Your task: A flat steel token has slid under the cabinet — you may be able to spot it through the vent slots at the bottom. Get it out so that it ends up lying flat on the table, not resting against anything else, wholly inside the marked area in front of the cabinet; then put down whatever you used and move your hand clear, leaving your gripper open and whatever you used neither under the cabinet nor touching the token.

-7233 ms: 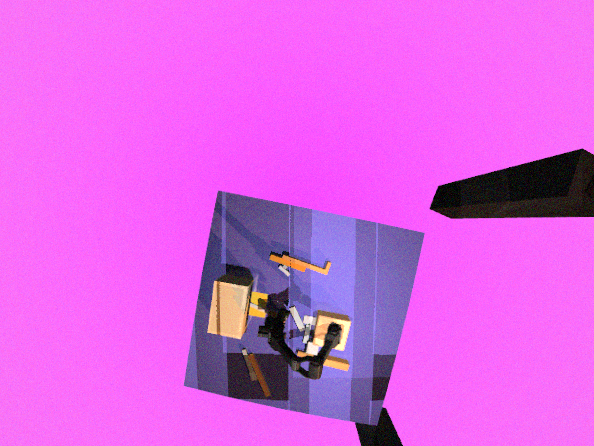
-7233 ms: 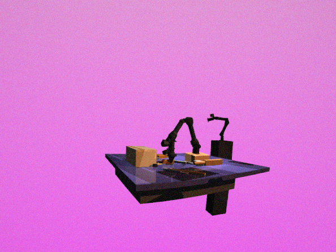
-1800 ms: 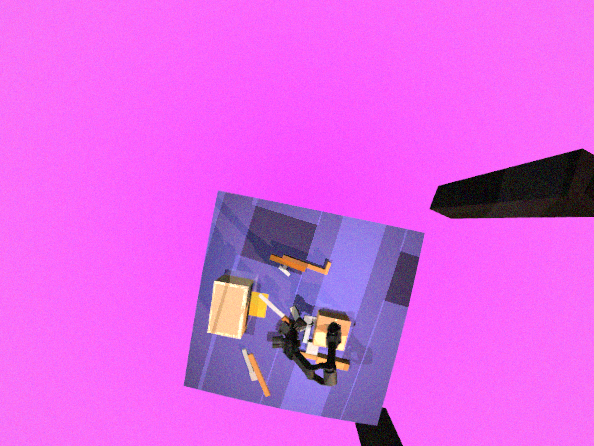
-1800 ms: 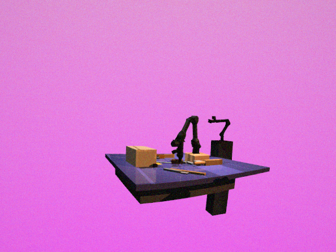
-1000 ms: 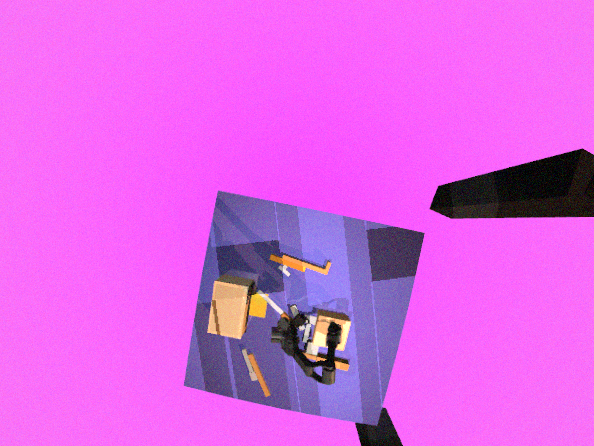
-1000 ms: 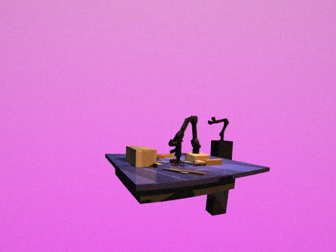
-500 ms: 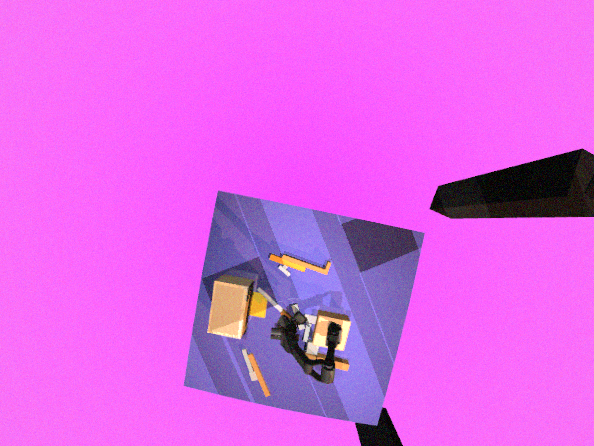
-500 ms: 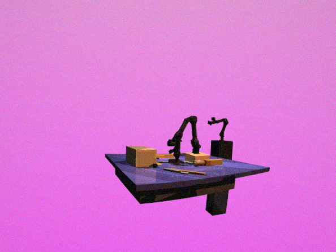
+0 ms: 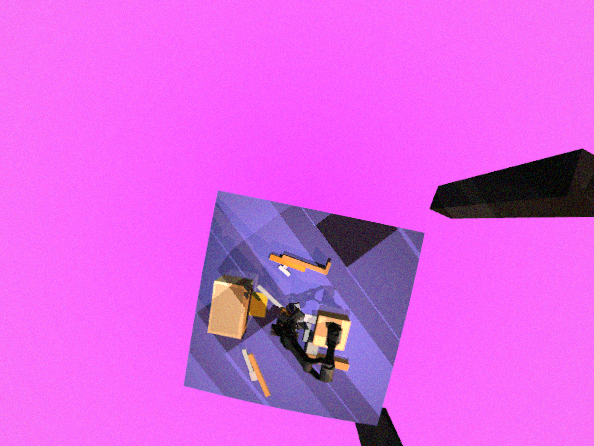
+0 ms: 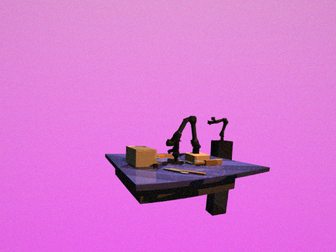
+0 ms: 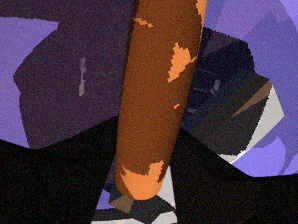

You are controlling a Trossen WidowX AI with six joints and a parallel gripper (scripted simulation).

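Now: gripper tip 40 mm past the grey bar and 30 mm to the left of it. Also, from my gripper tip: small white piece (150 mm ahead, 250 mm to the right); orange block (260 mm behind, 170 mm to the left, 10 mm above); orange bar (150 mm ahead, 300 mm to the right).
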